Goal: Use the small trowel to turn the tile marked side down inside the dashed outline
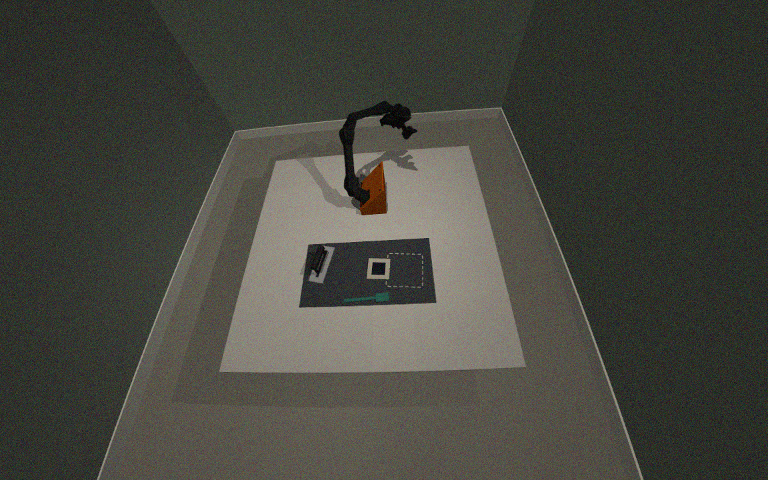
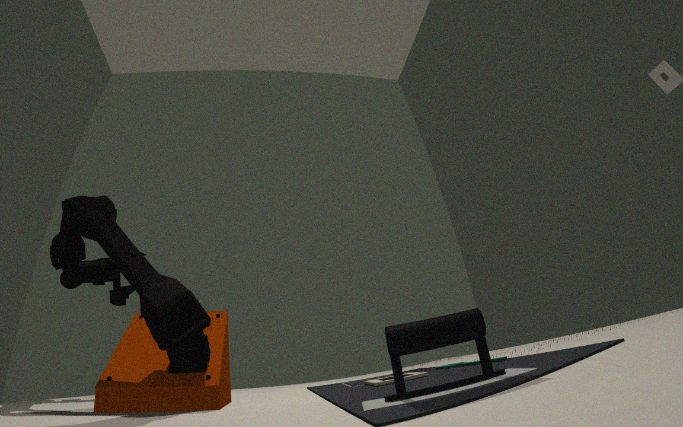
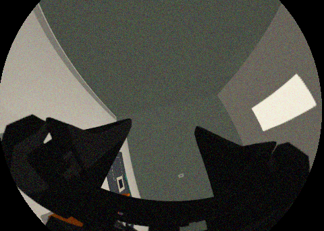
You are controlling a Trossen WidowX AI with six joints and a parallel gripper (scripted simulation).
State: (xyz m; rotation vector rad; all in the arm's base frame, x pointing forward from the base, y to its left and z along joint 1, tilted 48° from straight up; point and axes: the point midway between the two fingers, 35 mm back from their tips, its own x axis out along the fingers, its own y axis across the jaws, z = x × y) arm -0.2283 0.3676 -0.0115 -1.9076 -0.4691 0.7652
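My gripper tip is now 53 cm short of the black-handled float, 52 cm to the left of it and 31 cm above it. Also, from my gripper tip: white tile: 60 cm ahead, 35 cm below, 23 cm to the right; then green trowel: 75 cm ahead, 35 cm below, 27 cm to the right.
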